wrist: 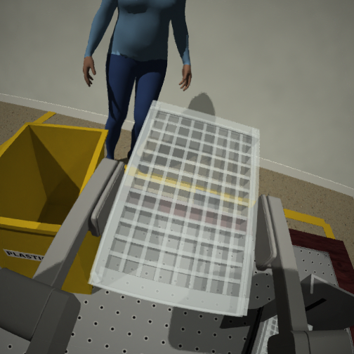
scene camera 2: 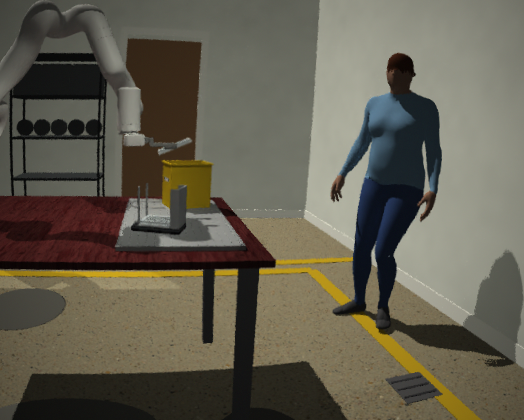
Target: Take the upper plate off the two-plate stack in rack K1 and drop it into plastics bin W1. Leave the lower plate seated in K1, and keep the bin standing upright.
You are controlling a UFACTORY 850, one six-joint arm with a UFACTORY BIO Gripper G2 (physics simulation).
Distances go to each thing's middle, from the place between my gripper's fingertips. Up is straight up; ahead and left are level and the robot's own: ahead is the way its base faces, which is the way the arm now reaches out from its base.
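My hand is 170 mm above the yellow plastics bin W1 (scene camera 2: 196,174), 170 mm to the right of it and 30 mm short of it.
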